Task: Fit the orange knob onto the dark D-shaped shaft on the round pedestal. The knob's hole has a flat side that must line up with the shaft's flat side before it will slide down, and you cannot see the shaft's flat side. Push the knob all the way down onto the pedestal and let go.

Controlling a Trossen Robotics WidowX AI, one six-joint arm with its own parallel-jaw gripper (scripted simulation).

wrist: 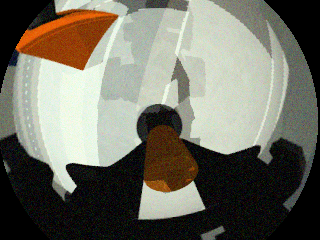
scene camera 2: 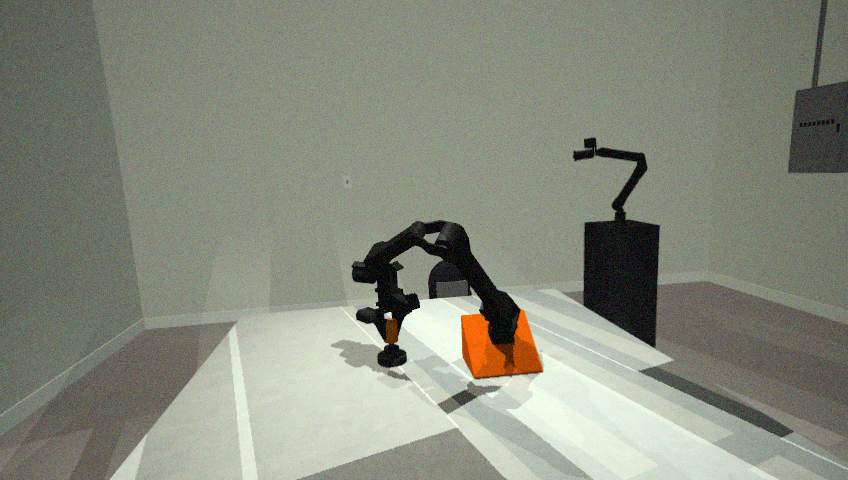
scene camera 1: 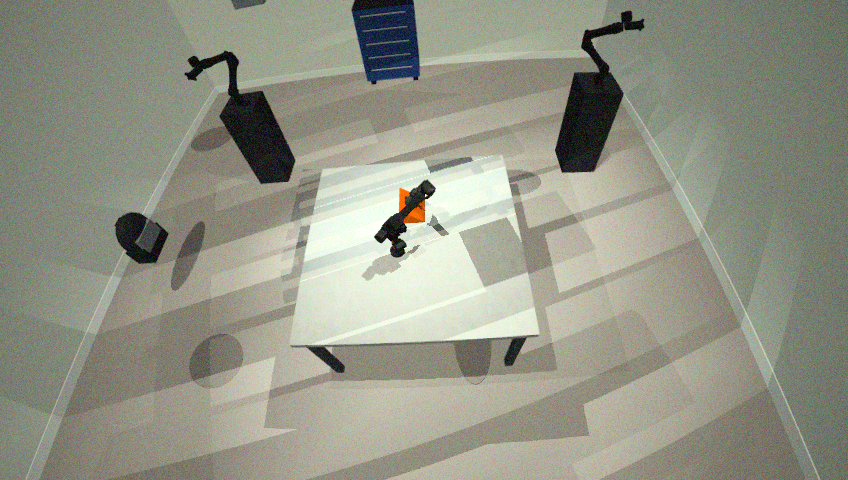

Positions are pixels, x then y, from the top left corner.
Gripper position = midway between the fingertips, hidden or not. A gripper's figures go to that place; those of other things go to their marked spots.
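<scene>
My gripper [wrist: 163, 143], 11 cm from the lens. Orange knob [wrist: 169, 166], 6 cm from the lens. Round dark pedestal [wrist: 158, 114], 14 cm from the lens. Marked spots on the knob and the pedestal, 10 cm apart.
</scene>
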